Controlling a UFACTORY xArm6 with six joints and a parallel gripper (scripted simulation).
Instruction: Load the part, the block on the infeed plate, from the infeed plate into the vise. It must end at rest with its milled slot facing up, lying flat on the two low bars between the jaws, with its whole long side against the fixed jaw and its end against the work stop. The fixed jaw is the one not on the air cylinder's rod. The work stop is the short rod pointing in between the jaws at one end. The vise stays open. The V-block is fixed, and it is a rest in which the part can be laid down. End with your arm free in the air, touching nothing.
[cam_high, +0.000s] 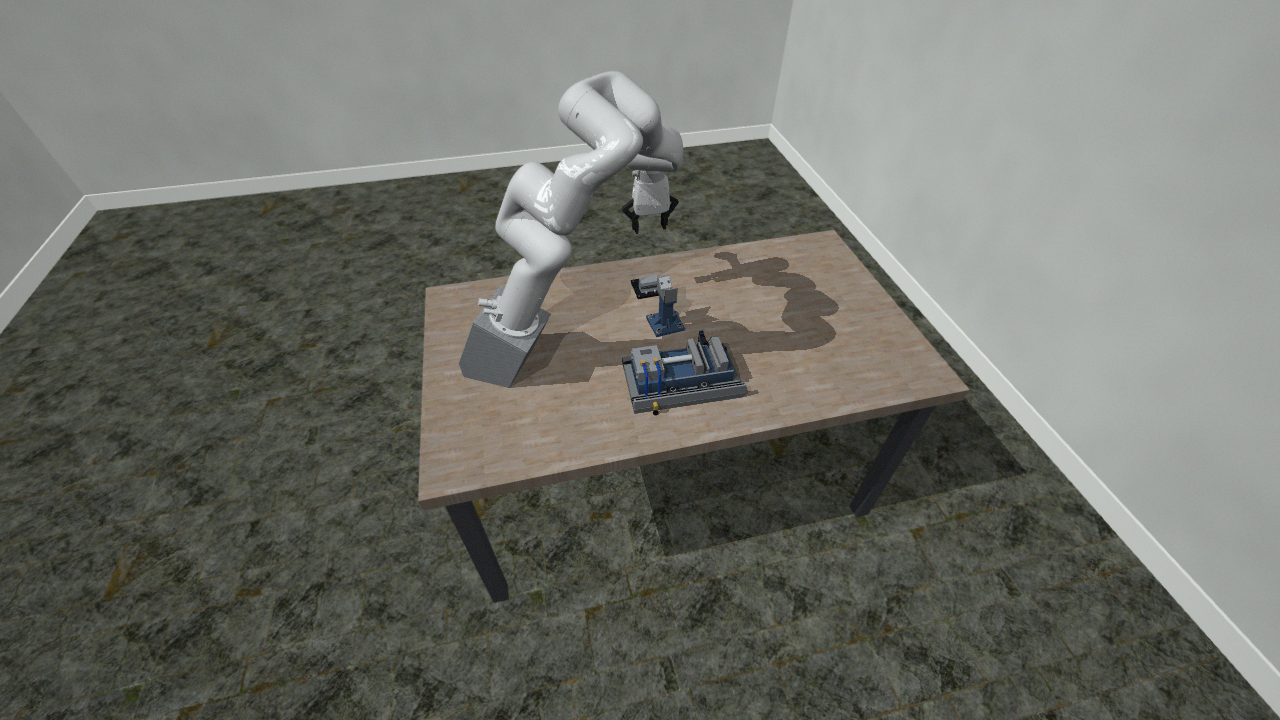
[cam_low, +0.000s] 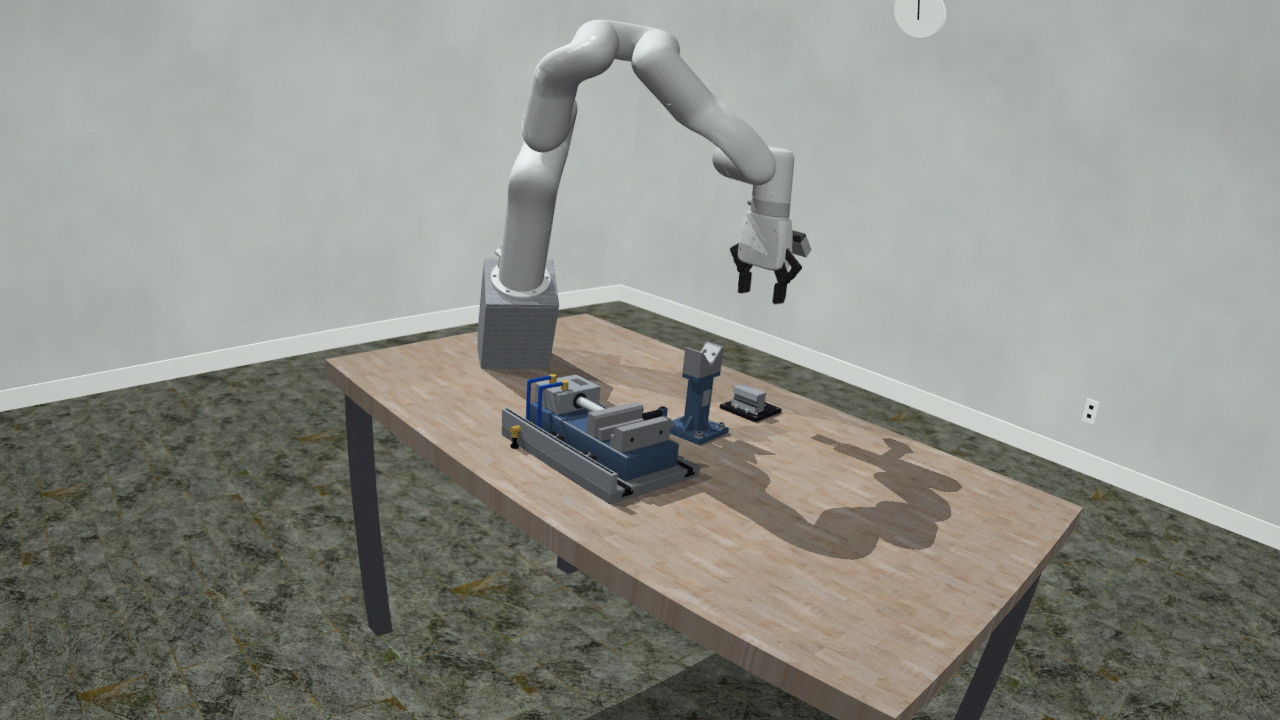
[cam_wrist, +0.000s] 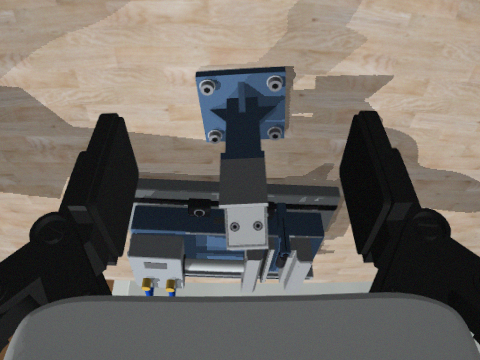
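Right now the grey block is 22 cm below my hand and 1 cm to the right of it. From my hand the other things lie so: dark work stop rod: 34 cm to the right, 16 cm below, 7 cm ahead; blue v-block stand: 19 cm below, 16 cm to the right, 1 cm ahead; black infeed plate: 24 cm below, 1 cm to the left.
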